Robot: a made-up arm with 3 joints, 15 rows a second.
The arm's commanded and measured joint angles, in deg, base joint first. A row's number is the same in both.
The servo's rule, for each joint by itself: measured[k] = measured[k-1] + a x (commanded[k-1-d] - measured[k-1]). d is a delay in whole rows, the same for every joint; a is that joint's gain. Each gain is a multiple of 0.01, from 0.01 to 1. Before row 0 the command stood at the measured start. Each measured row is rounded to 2 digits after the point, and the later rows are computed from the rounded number. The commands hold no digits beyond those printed.
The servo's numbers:
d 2
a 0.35 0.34 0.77
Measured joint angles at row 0:
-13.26, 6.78, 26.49
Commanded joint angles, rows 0 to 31:
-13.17, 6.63, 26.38
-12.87, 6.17, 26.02
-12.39, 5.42, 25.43
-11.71, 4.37, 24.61
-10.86, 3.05, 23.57
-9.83, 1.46, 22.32
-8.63, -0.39, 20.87
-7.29, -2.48, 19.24
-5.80, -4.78, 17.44
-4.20, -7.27, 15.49
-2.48, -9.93, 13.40
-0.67, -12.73, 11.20
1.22, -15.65, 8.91
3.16, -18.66, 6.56
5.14, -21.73, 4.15
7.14, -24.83, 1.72
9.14, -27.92, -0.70
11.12, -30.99, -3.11
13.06, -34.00, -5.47
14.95, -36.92, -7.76
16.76, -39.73, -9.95
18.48, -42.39, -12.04
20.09, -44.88, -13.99
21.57, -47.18, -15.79
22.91, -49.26, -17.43
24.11, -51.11, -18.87
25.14, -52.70, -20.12
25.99, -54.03, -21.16
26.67, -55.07, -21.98
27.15, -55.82, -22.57
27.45, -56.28, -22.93
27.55, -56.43, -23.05
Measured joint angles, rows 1 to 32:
-13.26, 6.78, 26.49
-13.26, 6.78, 26.49
-13.23, 6.73, 26.41
-13.10, 6.54, 26.11
-12.85, 6.16, 25.59
-12.45, 5.55, 24.84
-11.89, 4.70, 23.86
-11.17, 3.60, 22.67
-10.28, 2.24, 21.28
-9.23, 0.64, 19.71
-8.03, -1.20, 17.96
-6.69, -3.26, 16.06
-5.22, -5.53, 14.01
-3.63, -7.98, 11.85
-1.93, -10.59, 9.59
-0.15, -13.33, 7.26
1.70, -16.19, 4.87
3.60, -19.13, 2.44
5.54, -22.12, 0.02
7.49, -25.14, -2.39
9.44, -28.15, -4.76
11.37, -31.13, -7.07
13.26, -34.05, -9.29
15.09, -36.89, -11.41
16.84, -39.61, -13.40
18.50, -42.18, -15.24
20.04, -44.59, -16.93
21.46, -46.81, -18.42
22.75, -48.81, -19.73
23.88, -50.58, -20.83
24.86, -52.11, -21.72
25.66, -53.37, -22.37

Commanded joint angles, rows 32 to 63:
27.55, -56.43, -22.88
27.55, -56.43, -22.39
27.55, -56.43, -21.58
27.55, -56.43, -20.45
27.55, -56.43, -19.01
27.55, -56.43, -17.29
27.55, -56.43, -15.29
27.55, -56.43, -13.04
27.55, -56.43, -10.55
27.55, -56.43, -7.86
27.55, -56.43, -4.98
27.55, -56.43, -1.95
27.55, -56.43, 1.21
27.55, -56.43, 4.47
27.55, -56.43, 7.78
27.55, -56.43, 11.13
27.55, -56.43, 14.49
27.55, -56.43, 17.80
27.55, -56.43, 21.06
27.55, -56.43, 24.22
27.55, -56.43, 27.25
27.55, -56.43, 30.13
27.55, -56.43, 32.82
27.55, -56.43, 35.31
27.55, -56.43, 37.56
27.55, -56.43, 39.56
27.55, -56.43, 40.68
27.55, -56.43, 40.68
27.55, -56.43, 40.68
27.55, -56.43, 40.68
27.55, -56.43, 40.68
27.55, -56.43, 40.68
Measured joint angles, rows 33 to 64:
26.29, -54.36, -22.80
26.73, -55.06, -22.99
27.02, -55.53, -22.91
27.21, -55.84, -22.51
27.33, -56.04, -21.79
27.41, -56.17, -20.76
27.46, -56.26, -19.41
27.49, -56.32, -17.78
27.51, -56.36, -15.86
27.52, -56.38, -13.69
27.53, -56.40, -11.27
27.54, -56.41, -8.64
27.54, -56.42, -5.82
27.54, -56.42, -2.84
27.54, -56.42, 0.28
27.54, -56.42, 3.51
27.54, -56.42, 6.80
27.54, -56.42, 10.13
27.54, -56.42, 13.49
27.54, -56.42, 16.81
27.54, -56.42, 20.08
27.54, -56.42, 23.27
27.54, -56.42, 26.33
27.54, -56.42, 29.26
27.54, -56.42, 32.00
27.54, -56.42, 34.55
27.54, -56.42, 36.87
27.54, -56.42, 38.94
27.54, -56.42, 40.28
27.54, -56.42, 40.59
27.54, -56.42, 40.66
27.54, -56.42, 40.68

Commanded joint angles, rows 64 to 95:
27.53, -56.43, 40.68
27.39, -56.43, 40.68
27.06, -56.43, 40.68
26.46, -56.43, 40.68
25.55, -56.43, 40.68
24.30, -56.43, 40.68
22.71, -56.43, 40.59
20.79, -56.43, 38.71
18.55, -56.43, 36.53
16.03, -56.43, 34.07
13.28, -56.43, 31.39
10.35, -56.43, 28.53
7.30, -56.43, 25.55
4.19, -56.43, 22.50
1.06, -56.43, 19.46
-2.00, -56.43, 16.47
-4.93, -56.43, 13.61
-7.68, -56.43, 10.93
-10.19, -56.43, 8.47
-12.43, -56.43, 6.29
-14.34, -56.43, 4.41
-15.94, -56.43, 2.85
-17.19, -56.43, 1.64
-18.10, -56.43, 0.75
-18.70, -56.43, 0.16
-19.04, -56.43, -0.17
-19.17, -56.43, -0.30
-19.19, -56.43, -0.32
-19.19, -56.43, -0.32
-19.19, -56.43, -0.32
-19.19, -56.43, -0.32
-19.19, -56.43, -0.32
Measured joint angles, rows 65 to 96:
27.54, -56.42, 40.68
27.54, -56.42, 40.68
27.54, -56.42, 40.68
27.49, -56.42, 40.68
27.34, -56.42, 40.68
27.03, -56.42, 40.68
26.51, -56.42, 40.68
25.74, -56.42, 40.68
24.68, -56.42, 40.61
23.32, -56.42, 39.15
21.65, -56.42, 37.13
19.68, -56.42, 34.77
17.44, -56.42, 32.17
14.96, -56.42, 29.37
12.28, -56.42, 26.43
9.45, -56.42, 23.40
6.51, -56.42, 20.37
3.53, -56.42, 17.37
0.57, -56.42, 14.47
-2.32, -56.42, 11.74
-5.07, -56.42, 9.22
-7.65, -56.42, 6.96
-9.99, -56.42, 5.00
-12.07, -56.42, 3.34
-13.86, -56.42, 2.03
-15.34, -56.42, 1.04
-16.52, -56.42, 0.36
-17.40, -56.42, -0.05
-18.02, -56.42, -0.24
-18.43, -56.42, -0.30
-18.70, -56.42, -0.32
-18.87, -56.42, -0.32

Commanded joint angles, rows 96 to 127:
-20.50, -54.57, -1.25
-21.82, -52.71, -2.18
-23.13, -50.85, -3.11
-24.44, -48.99, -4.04
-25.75, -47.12, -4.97
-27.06, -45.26, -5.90
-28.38, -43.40, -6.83
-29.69, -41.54, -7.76
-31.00, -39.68, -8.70
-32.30, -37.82, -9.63
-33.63, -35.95, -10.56
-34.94, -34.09, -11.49
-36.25, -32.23, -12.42
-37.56, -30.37, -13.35
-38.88, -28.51, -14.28
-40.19, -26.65, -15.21
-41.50, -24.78, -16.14
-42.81, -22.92, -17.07
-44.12, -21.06, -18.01
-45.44, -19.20, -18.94
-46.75, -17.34, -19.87
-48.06, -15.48, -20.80
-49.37, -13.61, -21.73
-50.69, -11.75, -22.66
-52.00, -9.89, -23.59
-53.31, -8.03, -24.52
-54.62, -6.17, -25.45
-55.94, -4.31, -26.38
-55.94, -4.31, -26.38
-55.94, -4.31, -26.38
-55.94, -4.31, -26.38
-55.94, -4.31, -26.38
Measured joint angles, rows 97 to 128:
-18.98, -56.42, -0.32
-19.05, -56.42, -0.32
-19.56, -55.79, -1.04
-20.35, -54.74, -1.92
-21.32, -53.42, -2.84
-22.41, -51.91, -3.76
-23.58, -50.28, -4.69
-24.80, -48.57, -5.62
-26.05, -46.81, -6.55
-27.32, -45.02, -7.48
-28.61, -43.20, -8.42
-29.90, -41.37, -9.35
-31.21, -39.53, -10.28
-32.52, -37.68, -11.21
-33.83, -35.83, -12.14
-35.14, -33.97, -13.07
-36.45, -32.11, -14.00
-37.76, -30.25, -14.93
-39.07, -28.39, -15.86
-40.38, -26.53, -16.79
-41.69, -24.67, -17.73
-43.00, -22.81, -18.66
-44.31, -20.95, -19.59
-45.62, -19.09, -20.52
-46.93, -17.23, -21.45
-48.25, -15.37, -22.38
-49.56, -13.51, -23.31
-50.87, -11.65, -24.24
-52.18, -9.79, -25.17
-53.50, -7.93, -26.10
-54.35, -6.70, -26.32
-54.91, -5.89, -26.37

